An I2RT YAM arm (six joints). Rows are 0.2 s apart.
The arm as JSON. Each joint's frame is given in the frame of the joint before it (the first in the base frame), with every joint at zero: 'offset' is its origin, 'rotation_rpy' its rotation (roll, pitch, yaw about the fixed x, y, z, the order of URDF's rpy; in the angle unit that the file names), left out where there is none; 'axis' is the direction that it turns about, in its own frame. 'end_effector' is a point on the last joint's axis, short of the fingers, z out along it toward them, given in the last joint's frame.
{
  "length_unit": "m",
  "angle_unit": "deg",
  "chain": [
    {
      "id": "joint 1",
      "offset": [
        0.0,
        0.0,
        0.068
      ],
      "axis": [
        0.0,
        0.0,
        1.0
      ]
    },
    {
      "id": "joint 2",
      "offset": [
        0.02,
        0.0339,
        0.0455
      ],
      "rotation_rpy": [
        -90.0,
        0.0,
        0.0
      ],
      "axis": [
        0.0,
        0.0,
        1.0
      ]
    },
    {
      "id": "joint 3",
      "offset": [
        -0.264,
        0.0,
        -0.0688
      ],
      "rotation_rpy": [
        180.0,
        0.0,
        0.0
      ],
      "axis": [
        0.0,
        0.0,
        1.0
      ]
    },
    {
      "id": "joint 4",
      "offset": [
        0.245,
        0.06,
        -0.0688
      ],
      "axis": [
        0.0,
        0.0,
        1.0
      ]
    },
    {
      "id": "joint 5",
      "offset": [
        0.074,
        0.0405,
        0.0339
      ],
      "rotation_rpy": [
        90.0,
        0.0,
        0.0
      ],
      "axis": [
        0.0,
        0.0,
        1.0
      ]
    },
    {
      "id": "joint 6",
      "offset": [
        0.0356,
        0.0,
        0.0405
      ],
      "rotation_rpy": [
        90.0,
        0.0,
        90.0
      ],
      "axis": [
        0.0,
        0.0,
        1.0
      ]
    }
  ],
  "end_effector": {
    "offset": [
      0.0,
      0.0,
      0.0
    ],
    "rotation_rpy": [
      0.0,
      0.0,
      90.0
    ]
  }
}
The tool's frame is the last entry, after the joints.
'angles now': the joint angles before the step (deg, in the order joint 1, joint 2, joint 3, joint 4, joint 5, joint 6). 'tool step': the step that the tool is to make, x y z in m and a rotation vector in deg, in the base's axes. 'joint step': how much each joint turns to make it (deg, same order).
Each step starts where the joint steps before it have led.
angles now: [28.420, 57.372, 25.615, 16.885, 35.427, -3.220]
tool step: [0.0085, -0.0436, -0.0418, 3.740, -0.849, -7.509]
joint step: [-12.410, 4.520, -8.933, 14.481, -5.522, 2.170]
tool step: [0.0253, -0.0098, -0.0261, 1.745, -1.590, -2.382]
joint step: [-4.277, 15.274, -0.375, 17.144, -2.143, 0.970]
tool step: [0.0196, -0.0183, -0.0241, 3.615, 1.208, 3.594]
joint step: [-6.318, 11.426, 1.105, 9.066, -10.502, 1.554]
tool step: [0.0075, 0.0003, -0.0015, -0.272, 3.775, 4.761]
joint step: [-0.796, 0.236, 2.264, -5.449, -5.375, -1.457]
